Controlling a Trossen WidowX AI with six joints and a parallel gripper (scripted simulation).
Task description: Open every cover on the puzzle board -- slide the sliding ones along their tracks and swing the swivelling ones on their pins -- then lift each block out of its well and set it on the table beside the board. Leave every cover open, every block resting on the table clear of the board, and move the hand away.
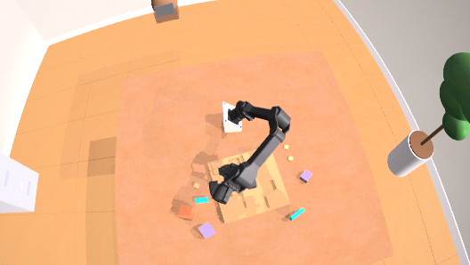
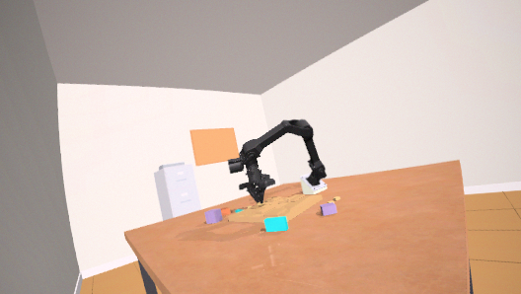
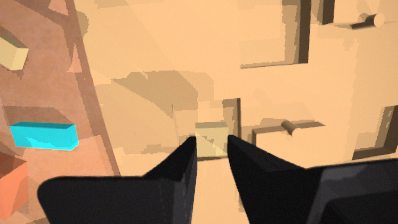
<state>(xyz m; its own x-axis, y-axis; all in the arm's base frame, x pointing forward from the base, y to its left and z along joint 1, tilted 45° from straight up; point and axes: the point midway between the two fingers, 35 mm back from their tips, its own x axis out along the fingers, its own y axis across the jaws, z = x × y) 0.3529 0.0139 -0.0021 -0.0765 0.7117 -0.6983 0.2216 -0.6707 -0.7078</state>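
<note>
Now: gripper tip 4 cm short of the cyan block, 14 cm to the left of it and 3 cm above it. From my gripper tip the other things lie so: orange block: 10 cm ahead, 21 cm to the right, 3 cm below.
</note>
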